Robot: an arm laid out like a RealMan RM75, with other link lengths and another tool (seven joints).
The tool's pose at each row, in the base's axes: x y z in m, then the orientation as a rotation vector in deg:
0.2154, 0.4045, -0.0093, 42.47, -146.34, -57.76
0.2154, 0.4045, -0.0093, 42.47, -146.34, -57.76
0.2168, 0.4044, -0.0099, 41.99, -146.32, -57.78
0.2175, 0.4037, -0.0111, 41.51, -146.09, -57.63
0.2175, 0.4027, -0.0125, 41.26, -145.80, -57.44
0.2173, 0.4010, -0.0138, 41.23, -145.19, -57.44
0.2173, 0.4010, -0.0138, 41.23, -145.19, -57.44
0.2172, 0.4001, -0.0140, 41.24, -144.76, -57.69
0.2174, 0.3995, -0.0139, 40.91, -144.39, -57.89
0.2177, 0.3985, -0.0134, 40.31, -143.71, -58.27
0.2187, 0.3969, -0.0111, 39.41, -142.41, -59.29
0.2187, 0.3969, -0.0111, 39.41, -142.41, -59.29
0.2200, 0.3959, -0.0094, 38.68, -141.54, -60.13
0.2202, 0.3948, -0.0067, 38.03, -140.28, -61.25
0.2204, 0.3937, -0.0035, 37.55, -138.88, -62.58
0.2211, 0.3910, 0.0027, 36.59, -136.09, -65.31
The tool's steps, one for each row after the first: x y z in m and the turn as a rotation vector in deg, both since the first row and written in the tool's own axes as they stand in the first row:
0.0000, 0.0000, 0.0000, 0.00, 0.00, 0.00
-0.0011, -0.0010, -0.0002, -0.10, -0.01, 0.33
-0.0014, -0.0025, -0.0001, -0.20, 0.23, 0.73
-0.0010, -0.0041, 0.0004, -0.27, 0.55, 0.98
0.0000, -0.0060, 0.0004, -0.55, 1.05, 1.06
0.0000, -0.0060, 0.0004, -0.55, 1.05, 1.06
0.0006, -0.0067, 0.0001, -0.88, 1.29, 1.05
0.0008, -0.0070, -0.0004, -1.22, 1.49, 1.28
0.0011, -0.0074, -0.0014, -1.83, 1.84, 1.69
0.0014, -0.0071, -0.0043, -3.13, 2.38, 2.23
0.0014, -0.0071, -0.0043, -3.13, 2.38, 2.23
0.0010, -0.0070, -0.0067, -4.11, 2.65, 2.65
0.0017, -0.0059, -0.0093, -5.42, 3.09, 2.99
0.0024, -0.0044, -0.0122, -6.88, 3.54, 3.16
0.0039, -0.0020, -0.0184, -9.84, 4.33, 3.47

